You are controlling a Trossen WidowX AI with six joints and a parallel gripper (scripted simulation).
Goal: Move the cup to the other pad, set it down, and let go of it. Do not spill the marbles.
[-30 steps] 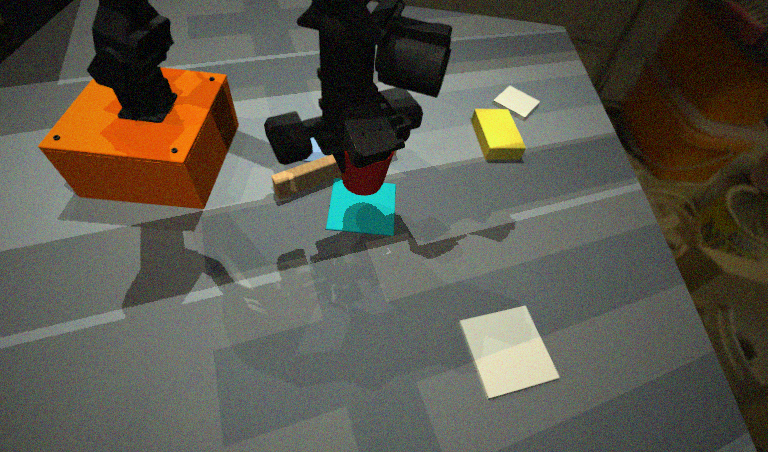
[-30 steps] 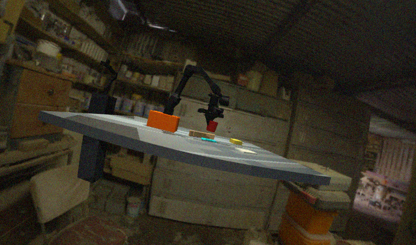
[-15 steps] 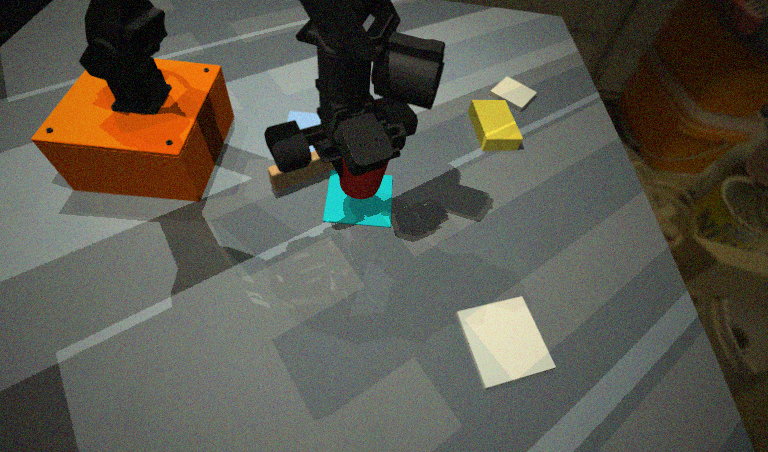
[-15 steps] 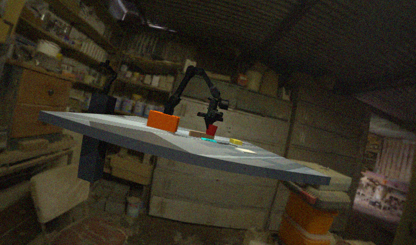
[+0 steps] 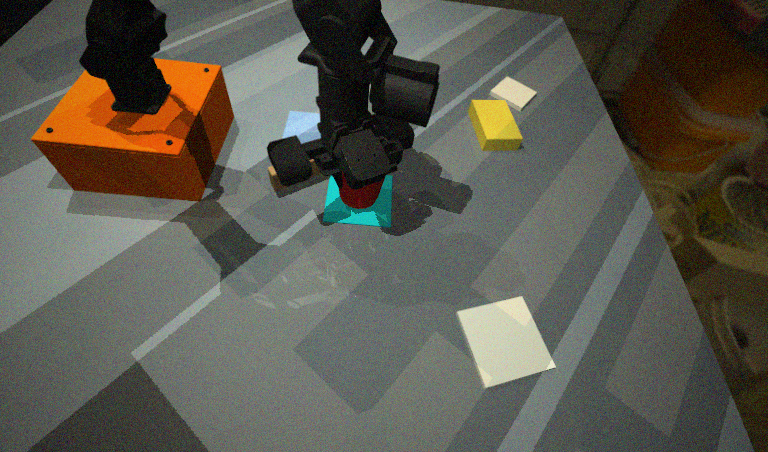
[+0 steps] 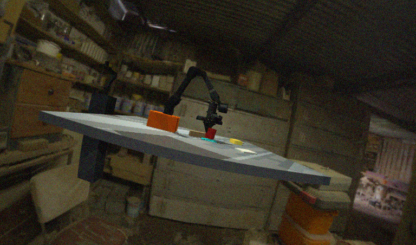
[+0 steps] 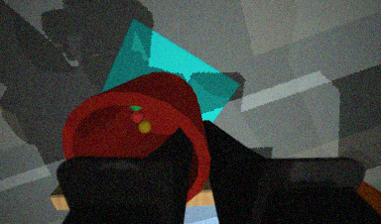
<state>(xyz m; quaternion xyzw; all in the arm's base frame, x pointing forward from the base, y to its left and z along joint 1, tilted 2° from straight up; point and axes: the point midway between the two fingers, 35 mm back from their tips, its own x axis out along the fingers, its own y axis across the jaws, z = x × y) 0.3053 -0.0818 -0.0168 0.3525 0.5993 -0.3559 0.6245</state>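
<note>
My gripper tip is 3 cm short of the cyan pad, 2 cm to the right of it and 6 cm above it. Also, from my gripper tip: red cup 3 cm ahead, 1 cm to the left; then pale blue pad 7 cm behind, 15 cm to the left, 6 cm below; then yellow block 27 cm ahead, 21 cm to the left, 3 cm below.
</note>
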